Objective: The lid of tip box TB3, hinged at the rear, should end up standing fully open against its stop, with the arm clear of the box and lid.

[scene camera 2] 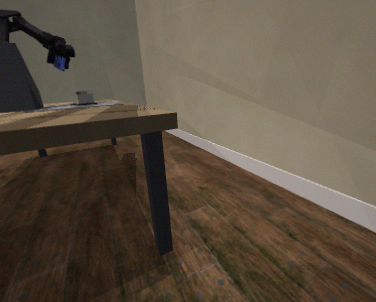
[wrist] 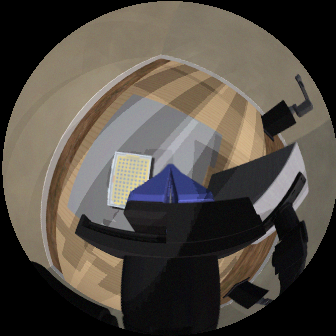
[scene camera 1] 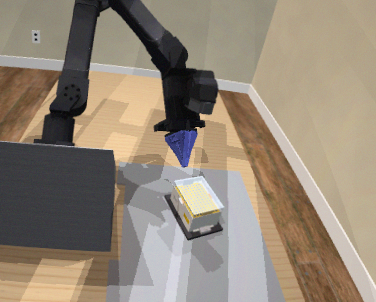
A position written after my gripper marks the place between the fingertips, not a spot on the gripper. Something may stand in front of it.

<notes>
My gripper (scene camera 1: 185, 166) is shut, with nothing in its grasp. Further things: a clear lid (scene camera 1: 195, 193) and a grey mat (scene camera 1: 154, 250).
The clear lid also shows in the wrist view (wrist: 128, 170). The grey mat is seen too in the wrist view (wrist: 140, 125).
</notes>
